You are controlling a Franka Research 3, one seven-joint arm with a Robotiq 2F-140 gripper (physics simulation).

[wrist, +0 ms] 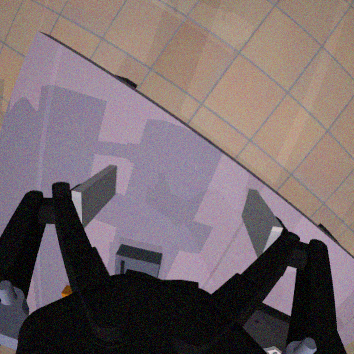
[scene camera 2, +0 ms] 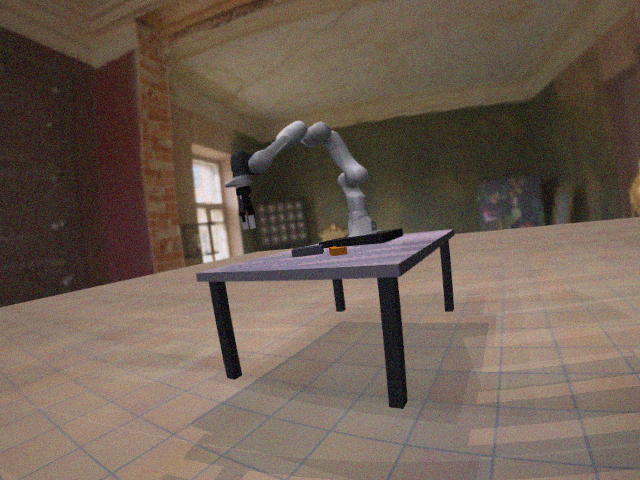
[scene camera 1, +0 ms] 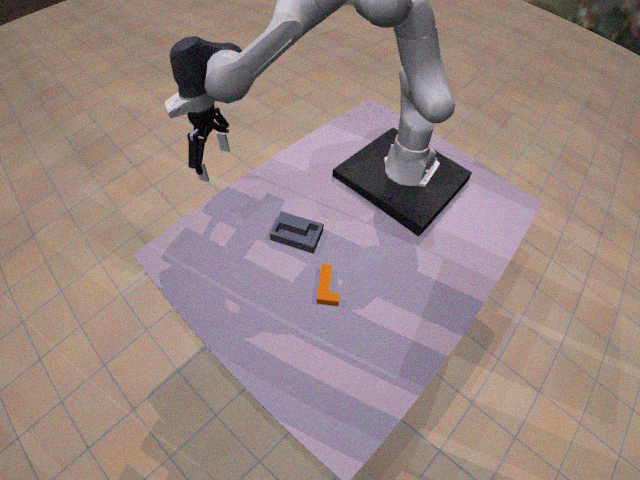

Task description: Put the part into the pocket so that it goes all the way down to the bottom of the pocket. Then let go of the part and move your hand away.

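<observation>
The orange L-shaped part point(scene camera 1: 324, 281) point(scene camera 2: 338, 251) lies flat on the table beside the dark grey block that has the pocket. A small piece of the part point(wrist: 67, 291) shows in the wrist view at the lower left, mostly hidden by the gripper body. The grey block point(scene camera 1: 290, 242) point(scene camera 2: 307, 251) point(wrist: 140, 253) sits on the table with its pocket facing up; the pocket holds no part. In the wrist view the gripper body hides much of the block. My gripper point(scene camera 1: 213, 159) point(scene camera 2: 248, 222) point(wrist: 179, 191) is open and empty, high above the table's edge and away from both objects.
The arm stands on a black base plate point(scene camera 1: 418, 206) point(scene camera 2: 385, 237) point(wrist: 270, 325) on the purple table point(scene camera 1: 310, 361) point(scene camera 2: 310, 272) point(wrist: 60, 70). The plate has raised edges and lies to the right of the block in the first scene view. The tiled floor surrounds the table.
</observation>
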